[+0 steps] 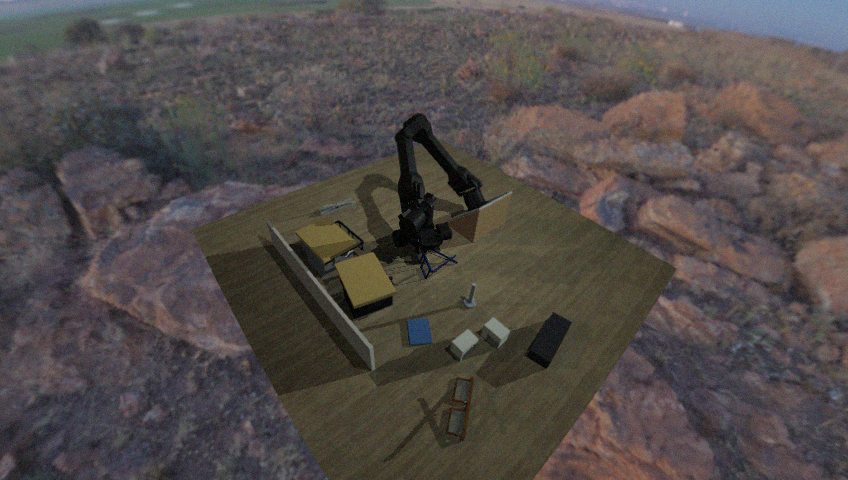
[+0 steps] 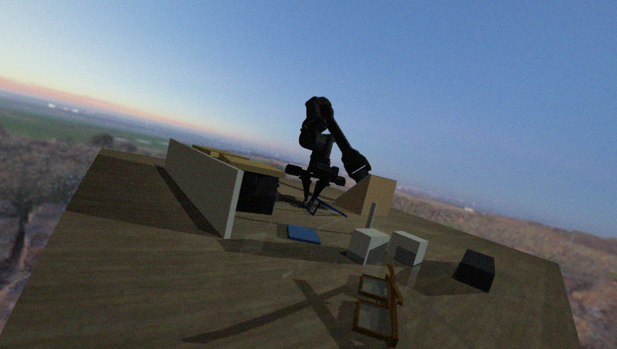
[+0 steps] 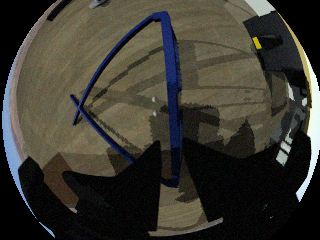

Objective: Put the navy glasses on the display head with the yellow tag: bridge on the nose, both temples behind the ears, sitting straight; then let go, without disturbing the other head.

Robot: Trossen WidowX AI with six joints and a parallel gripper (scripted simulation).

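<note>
The grey post lies 240 mm to the left of my gripper tip and 10 mm above it. Also, from my gripper tip: blue pad (230 mm to the left, 190 mm ahead, 20 mm below); then black box (480 mm to the left, 70 mm behind); then long white wall (370 mm ahead, 50 mm to the right, 40 mm above).
</note>
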